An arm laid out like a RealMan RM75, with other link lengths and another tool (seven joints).
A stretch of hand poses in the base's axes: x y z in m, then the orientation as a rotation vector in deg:
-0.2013 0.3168 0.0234 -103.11 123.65 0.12
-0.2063 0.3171 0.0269 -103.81 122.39 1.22
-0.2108 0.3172 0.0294 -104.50 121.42 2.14
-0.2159 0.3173 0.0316 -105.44 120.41 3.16
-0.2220 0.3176 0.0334 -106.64 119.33 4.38
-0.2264 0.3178 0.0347 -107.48 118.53 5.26
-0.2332 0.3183 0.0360 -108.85 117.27 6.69
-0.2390 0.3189 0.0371 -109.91 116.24 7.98
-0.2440 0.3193 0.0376 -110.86 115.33 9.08
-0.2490 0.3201 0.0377 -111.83 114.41 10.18
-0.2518 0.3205 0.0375 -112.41 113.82 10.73
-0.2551 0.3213 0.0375 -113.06 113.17 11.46
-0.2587 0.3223 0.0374 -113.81 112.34 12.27
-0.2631 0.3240 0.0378 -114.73 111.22 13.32
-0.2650 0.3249 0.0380 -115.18 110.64 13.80
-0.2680 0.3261 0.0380 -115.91 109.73 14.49
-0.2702 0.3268 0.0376 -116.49 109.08 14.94
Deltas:
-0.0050 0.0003 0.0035 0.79 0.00 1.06
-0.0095 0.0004 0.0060 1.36 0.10 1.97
-0.0146 0.0005 0.0082 1.87 0.35 3.04
-0.0207 0.0008 0.0100 2.38 0.78 4.31
-0.0251 0.0010 0.0113 2.76 1.07 5.21
-0.0319 0.0015 0.0126 3.33 1.60 6.67
-0.0377 0.0021 0.0137 3.88 2.07 7.85
-0.0427 0.0025 0.0142 4.33 2.50 8.89
-0.0477 0.0033 0.0143 4.76 2.93 9.95
-0.0505 0.0037 0.0141 4.97 3.12 10.59
-0.0538 0.0045 0.0141 5.26 3.41 11.31
-0.0574 0.0055 0.0140 5.60 3.68 12.18
-0.0618 0.0072 0.0144 6.09 3.99 13.30
-0.0637 0.0081 0.0146 6.31 4.11 13.86
-0.0667 0.0093 0.0146 6.62 4.29 14.75
-0.0689 0.0100 0.0142 6.79 4.43 15.40

